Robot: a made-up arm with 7 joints. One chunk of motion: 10 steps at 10 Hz.
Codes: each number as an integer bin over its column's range. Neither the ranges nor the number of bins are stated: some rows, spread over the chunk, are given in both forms.
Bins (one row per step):
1: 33 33 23 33 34 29 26
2: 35 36 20 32 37 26 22
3: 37 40 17 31 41 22 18
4: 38 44 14 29 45 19 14
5: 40 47 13 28 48 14 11
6: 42 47 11 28 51 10 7
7: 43 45 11 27 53 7 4
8: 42 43 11 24 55 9 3
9: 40 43 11 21 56 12 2
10: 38 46 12 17 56 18 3
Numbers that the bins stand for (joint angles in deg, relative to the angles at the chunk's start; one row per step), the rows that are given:
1: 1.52 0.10 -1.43 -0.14 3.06 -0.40 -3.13
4: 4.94 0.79 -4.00 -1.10 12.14 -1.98 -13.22
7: 8.35 0.86 -4.86 -1.57 18.75 -3.89 -21.63
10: 4.94 0.92 -4.57 -3.95 21.22 -2.14 -22.48
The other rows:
2: 2.89 0.29 -2.29 -0.38 5.54 -0.87 -6.49
3: 4.25 0.54 -3.14 -0.62 8.84 -1.51 -9.86
5: 6.30 0.98 -4.29 -1.33 14.62 -2.78 -15.75
6: 7.67 0.98 -4.86 -1.33 17.10 -3.41 -19.11
8: 7.67 0.73 -4.86 -2.29 20.40 -3.57 -22.48
9: 6.30 0.73 -4.86 -3.00 21.22 -3.10 -23.32

